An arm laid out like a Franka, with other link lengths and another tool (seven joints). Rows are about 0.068 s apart.
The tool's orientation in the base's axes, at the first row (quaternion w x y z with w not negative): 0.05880, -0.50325, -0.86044, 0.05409
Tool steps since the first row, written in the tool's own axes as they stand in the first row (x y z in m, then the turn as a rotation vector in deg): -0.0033, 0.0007, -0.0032, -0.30, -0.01, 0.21; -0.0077, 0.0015, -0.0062, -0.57, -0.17, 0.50; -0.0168, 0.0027, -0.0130, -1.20, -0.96, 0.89; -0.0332, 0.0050, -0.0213, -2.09, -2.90, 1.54; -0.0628, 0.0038, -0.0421, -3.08, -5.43, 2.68; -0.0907, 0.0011, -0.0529, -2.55, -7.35, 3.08; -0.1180, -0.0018, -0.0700, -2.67, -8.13, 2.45; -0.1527, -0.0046, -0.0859, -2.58, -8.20, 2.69; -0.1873, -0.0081, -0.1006, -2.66, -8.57, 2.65
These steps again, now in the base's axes. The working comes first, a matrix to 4 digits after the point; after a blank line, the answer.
The tool's axes in the first row as the columns of a matrix, in the base's axes (used below as rounded here):
-0.4866, 0.8597, -0.1556
0.8724, 0.4876, -0.0339
0.0467, -0.1523, -0.9872

0.0027, -0.0024, 0.0029, 0.10, -0.27, -0.22; 0.0060, -0.0058, 0.0055, 0.05, -0.60, -0.49; 0.0125, -0.0129, 0.0116, -0.38, -1.55, -0.79; 0.0238, -0.0258, 0.0187, -1.72, -3.29, -1.18; 0.0404, -0.0515, 0.0380, -3.59, -5.43, -1.96; 0.0533, -0.0768, 0.0478, -5.56, -5.91, -2.04; 0.0668, -0.1014, 0.0639, -6.07, -6.38, -1.31; 0.0837, -0.1325, 0.0784, -6.21, -6.34, -1.53; 0.0998, -0.1639, 0.0918, -6.49, -6.59, -1.44
